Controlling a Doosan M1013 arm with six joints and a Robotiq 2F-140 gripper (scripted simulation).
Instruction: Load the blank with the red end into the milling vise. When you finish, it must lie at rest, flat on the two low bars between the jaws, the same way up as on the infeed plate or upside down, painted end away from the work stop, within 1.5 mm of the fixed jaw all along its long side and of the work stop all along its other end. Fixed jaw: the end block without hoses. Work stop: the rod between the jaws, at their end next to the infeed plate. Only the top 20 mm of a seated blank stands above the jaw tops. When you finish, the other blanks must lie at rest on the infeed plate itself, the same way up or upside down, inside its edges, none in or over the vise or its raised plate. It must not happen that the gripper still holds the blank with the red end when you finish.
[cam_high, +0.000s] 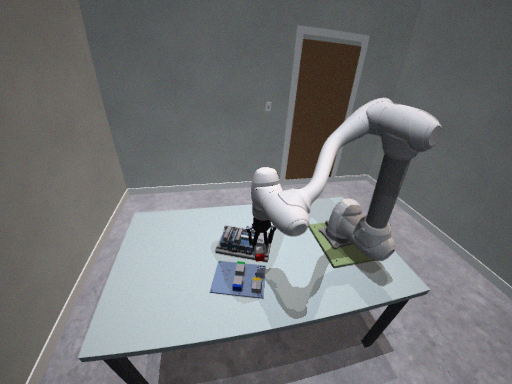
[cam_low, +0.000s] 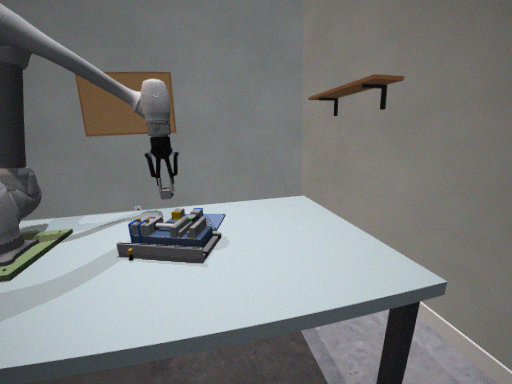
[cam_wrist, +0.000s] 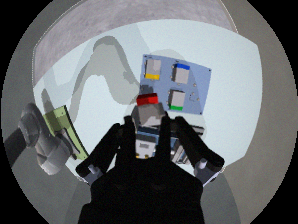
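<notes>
My gripper is now 3 cm above the red-ended blank. Round my hand: blue-ended blank (12 cm ahead, 5 cm to the left, 16 cm below); then green-ended blank (8 cm ahead, 3 cm to the right, 16 cm below); then yellow-ended blank (3 cm ahead, 8 cm to the left, 16 cm below).
</notes>
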